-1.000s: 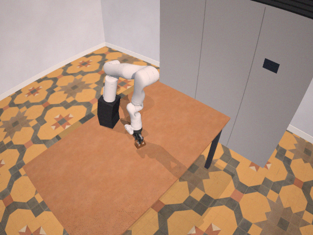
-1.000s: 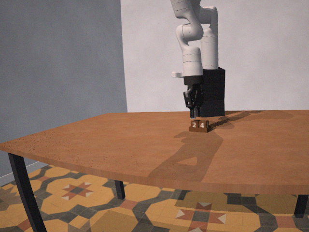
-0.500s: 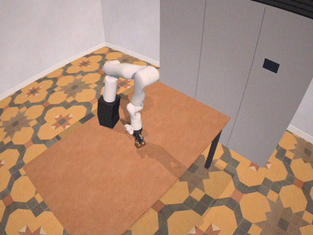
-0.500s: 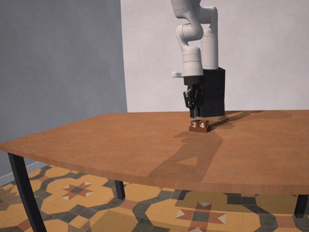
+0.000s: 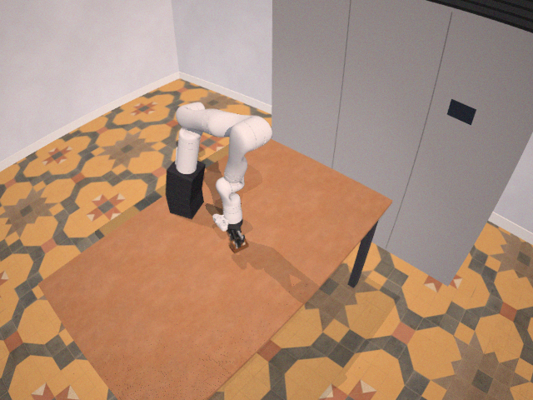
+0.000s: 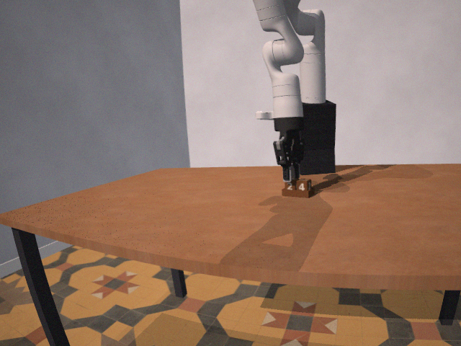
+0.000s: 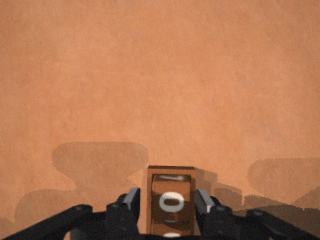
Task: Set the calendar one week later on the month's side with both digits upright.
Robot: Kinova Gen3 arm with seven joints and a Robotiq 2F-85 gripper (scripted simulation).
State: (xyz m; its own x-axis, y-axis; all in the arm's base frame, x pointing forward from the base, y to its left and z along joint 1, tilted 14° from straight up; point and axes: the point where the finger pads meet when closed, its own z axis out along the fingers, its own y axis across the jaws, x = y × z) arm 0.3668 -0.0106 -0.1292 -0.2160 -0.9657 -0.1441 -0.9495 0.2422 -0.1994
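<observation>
Now: the brown tray 20 mm to the left of my hand and 50 mm below it.
</observation>
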